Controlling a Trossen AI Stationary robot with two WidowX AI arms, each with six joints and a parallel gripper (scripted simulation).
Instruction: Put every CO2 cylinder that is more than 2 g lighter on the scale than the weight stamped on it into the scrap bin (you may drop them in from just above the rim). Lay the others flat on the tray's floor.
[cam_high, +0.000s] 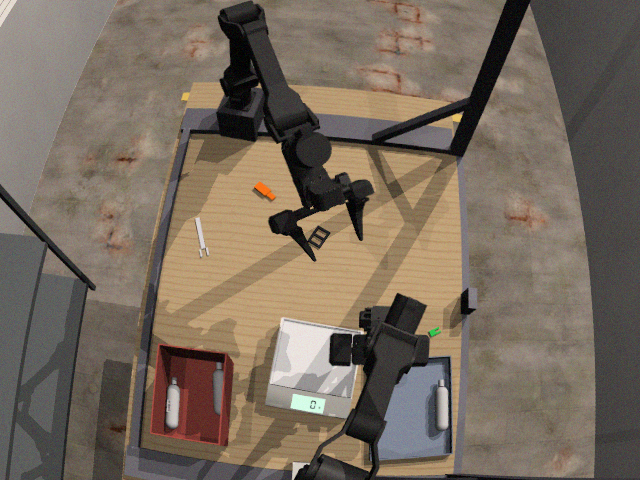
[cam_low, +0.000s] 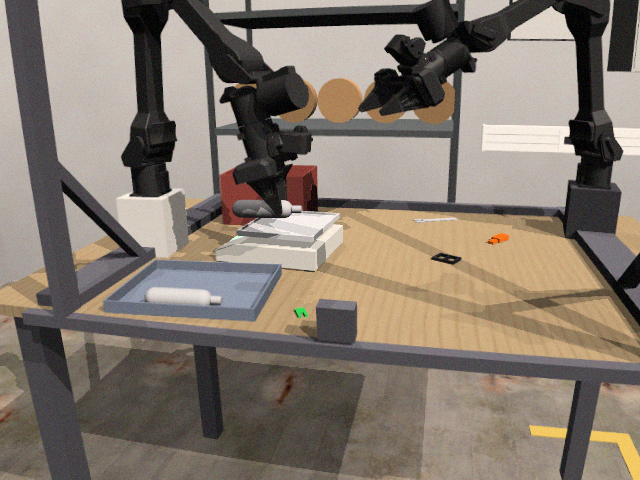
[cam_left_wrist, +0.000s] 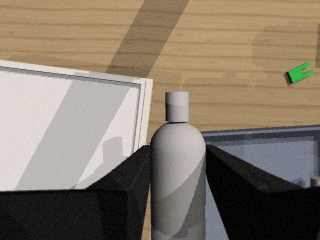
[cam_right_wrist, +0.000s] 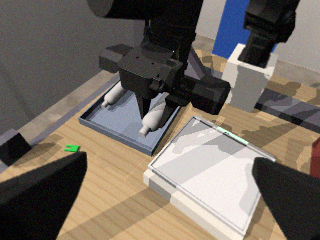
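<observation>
Now: the blue-grey tray 7 cm behind my left hand, 13 cm to the left of it and 14 cm below it. The rest, counted from my left hand: green clip 17 cm behind, 3 cm to the right, 15 cm below; scale plate 11 cm ahead, 2 cm to the right, 10 cm below; white scale 12 cm ahead, 1 cm to the right, 11 cm below.
</observation>
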